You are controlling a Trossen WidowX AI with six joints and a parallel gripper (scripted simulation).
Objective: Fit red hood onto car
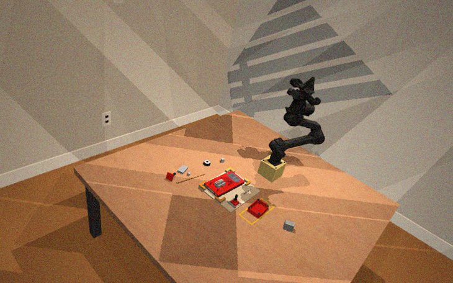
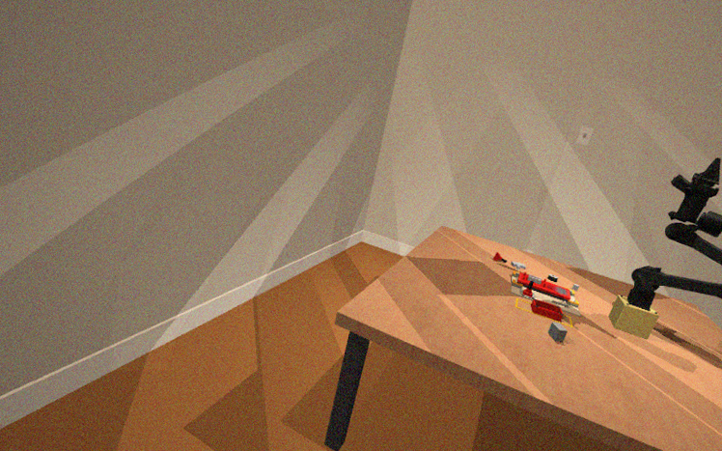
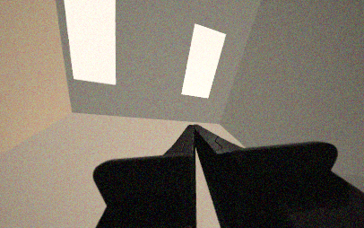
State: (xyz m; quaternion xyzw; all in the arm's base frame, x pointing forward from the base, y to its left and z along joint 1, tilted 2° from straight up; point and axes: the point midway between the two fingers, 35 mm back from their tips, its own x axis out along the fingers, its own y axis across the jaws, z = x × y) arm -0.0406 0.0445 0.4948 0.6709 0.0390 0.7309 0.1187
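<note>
Right now the red hood is 620 mm below my gripper tip, 290 mm ahead of it and 140 mm to the left of it. Round my gripper tip: grey engine block: 600 mm below, 370 mm ahead, 80 mm to the right; then grey cube: 610 mm below, 300 mm to the left, 240 mm ahead; then jig: 610 mm below, 340 mm ahead, 60 mm to the right.
</note>
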